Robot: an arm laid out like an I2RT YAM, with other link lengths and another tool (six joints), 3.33 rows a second.
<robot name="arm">
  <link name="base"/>
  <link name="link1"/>
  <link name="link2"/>
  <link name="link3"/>
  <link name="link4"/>
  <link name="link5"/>
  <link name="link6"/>
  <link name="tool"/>
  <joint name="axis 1" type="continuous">
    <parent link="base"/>
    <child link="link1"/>
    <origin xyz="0 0 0.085" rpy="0 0 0"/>
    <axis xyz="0 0 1"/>
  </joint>
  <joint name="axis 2" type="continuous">
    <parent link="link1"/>
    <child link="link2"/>
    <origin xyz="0.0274 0.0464 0.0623" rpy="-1.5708 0 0"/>
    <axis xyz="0 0 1"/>
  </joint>
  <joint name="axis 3" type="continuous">
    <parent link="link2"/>
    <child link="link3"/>
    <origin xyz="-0.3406 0 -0.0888" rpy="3.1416 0 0"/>
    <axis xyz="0 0 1"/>
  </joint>
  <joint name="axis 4" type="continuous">
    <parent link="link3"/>
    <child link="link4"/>
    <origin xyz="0.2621 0.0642 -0.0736" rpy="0 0 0"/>
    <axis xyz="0 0 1"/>
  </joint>
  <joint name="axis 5" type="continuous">
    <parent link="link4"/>
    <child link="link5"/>
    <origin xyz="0.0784 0.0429 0.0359" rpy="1.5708 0 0"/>
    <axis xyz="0 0 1"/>
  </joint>
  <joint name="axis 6" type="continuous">
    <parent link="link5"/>
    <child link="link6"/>
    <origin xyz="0.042 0 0.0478" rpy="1.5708 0 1.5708"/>
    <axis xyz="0 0 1"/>
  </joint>
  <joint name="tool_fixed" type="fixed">
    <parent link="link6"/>
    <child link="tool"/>
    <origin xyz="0.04 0.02 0.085" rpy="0 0.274 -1.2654"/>
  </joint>
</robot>
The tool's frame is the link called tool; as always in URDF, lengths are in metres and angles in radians. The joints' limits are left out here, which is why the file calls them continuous.
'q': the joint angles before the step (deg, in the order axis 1, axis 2, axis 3, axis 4, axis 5, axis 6). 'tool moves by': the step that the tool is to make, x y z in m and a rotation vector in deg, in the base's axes. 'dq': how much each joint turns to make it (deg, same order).
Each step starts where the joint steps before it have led.
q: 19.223, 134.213, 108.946, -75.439, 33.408, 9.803
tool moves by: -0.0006, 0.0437, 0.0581, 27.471, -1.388, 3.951
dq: -0.221, -7.146, 8.629, -2.945, -25.113, -6.429
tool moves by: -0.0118, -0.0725, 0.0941, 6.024, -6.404, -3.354
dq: -9.205, -7.558, 8.522, -7.818, -4.854, -5.358
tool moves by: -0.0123, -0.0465, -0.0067, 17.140, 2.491, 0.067
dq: -10.798, -2.100, -2.947, -1.165, -18.861, -7.825
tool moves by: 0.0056, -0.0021, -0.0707, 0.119, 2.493, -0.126
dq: -0.272, 0.047, -15.226, 12.740, -0.087, -0.142
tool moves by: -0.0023, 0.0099, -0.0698, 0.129, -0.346, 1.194
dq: 1.201, -0.006, -14.897, 15.242, -0.132, 0.021
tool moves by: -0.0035, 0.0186, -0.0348, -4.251, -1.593, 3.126
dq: 3.641, 0.007, -7.873, 9.342, 4.327, -0.009
